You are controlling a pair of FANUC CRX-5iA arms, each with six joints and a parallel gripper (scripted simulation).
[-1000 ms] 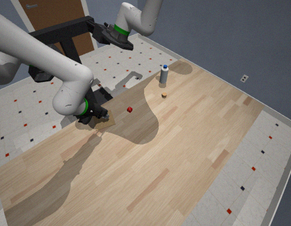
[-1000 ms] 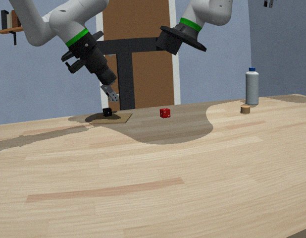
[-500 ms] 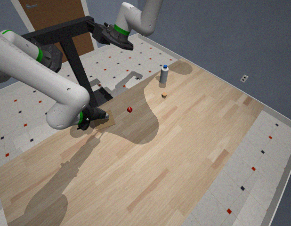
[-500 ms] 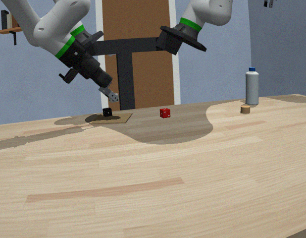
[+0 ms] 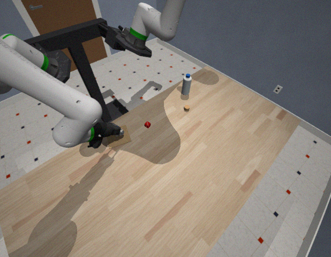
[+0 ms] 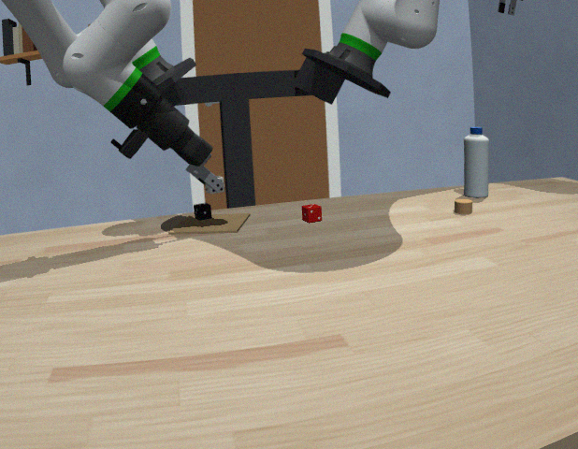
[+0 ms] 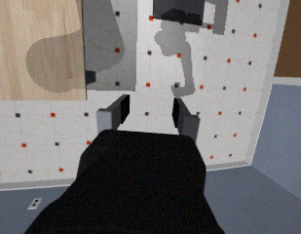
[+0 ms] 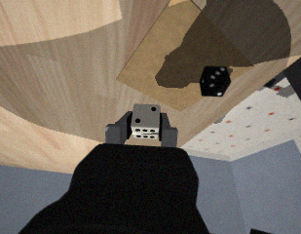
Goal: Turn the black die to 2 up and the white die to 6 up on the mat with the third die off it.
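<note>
The tan mat lies 90 mm below my right hand, 40 mm behind it and 10 mm to the right of it. Round my right hand: white die 10 mm to the left, 10 mm below; then black die 80 mm below, 80 mm behind, 30 mm to the right; then red die 190 mm to the left, 80 mm below, 10 mm behind.
</note>
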